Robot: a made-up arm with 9 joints. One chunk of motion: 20 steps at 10 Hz.
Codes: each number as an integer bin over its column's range. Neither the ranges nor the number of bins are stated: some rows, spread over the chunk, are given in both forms.
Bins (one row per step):
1: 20 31 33 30 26 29 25 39 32
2: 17 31 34 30 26 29 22 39 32
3: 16 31 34 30 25 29 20 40 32
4: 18 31 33 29 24 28 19 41 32
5: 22 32 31 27 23 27 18 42 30
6: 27 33 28 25 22 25 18 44 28
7: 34 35 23 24 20 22 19 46 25
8: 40 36 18 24 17 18 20 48 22
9: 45 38 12 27 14 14 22 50 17
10: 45 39 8 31 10 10 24 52 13
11: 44 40 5 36 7 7 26 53 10
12: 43 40 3 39 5 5 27 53 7
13: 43 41 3 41 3 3 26 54 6
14: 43 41 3 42 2 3 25 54 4
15: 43 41 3 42 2 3 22 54 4
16: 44 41 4 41 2 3 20 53 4
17: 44 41 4 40 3 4 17 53 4
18: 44 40 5 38 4 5 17 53 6
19: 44 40 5 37 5 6 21 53 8
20: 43 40 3 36 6 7 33 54 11
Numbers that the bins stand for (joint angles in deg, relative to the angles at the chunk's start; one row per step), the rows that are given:
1: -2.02 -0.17 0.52 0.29 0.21 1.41 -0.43 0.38 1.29
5: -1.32 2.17 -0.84 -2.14 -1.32 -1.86 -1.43 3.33 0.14
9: 6.71 16.27 -13.81 -2.14 -5.89 -23.11 -0.86 11.21 -7.29
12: 6.02 20.97 -19.95 7.57 -10.46 -37.83 -0.14 14.16 -13.00
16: 6.37 23.32 -19.27 9.19 -11.98 -41.10 -1.14 14.16 -14.71
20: 6.02 20.97 -19.95 5.14 -9.95 -34.56 0.71 15.14 -10.71
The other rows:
2: -3.06 -0.17 1.21 0.29 0.21 1.41 -0.86 0.38 1.29
3: -3.41 -0.17 1.21 0.29 -0.30 1.41 -1.14 1.37 1.29
4: -2.71 -0.17 0.52 -0.52 -0.81 -0.22 -1.29 2.35 1.29
6: 0.43 4.52 -2.89 -3.76 -1.83 -5.13 -1.43 5.30 -1.00
7: 2.87 9.22 -6.30 -4.57 -2.84 -10.03 -1.29 7.27 -2.71
8: 4.97 11.57 -9.71 -4.57 -4.37 -16.57 -1.14 9.24 -4.43
10: 6.71 18.62 -16.54 1.10 -7.92 -29.65 -0.57 13.17 -9.57
11: 6.37 20.97 -18.59 5.14 -9.44 -34.56 -0.29 14.16 -11.29
13: 6.02 23.32 -19.95 9.19 -11.48 -41.10 -0.29 15.14 -13.57
14: 6.02 23.32 -19.95 10.00 -11.98 -41.10 -0.43 15.14 -14.71
15: 6.02 23.32 -19.95 10.00 -11.98 -41.10 -0.86 15.14 -14.71
17: 6.37 23.32 -19.27 8.38 -11.48 -39.46 -1.57 14.16 -14.71
18: 6.37 20.97 -18.59 6.76 -10.97 -37.83 -1.57 14.16 -13.57
19: 6.37 20.97 -18.59 5.95 -10.46 -36.19 -1.00 14.16 -12.43

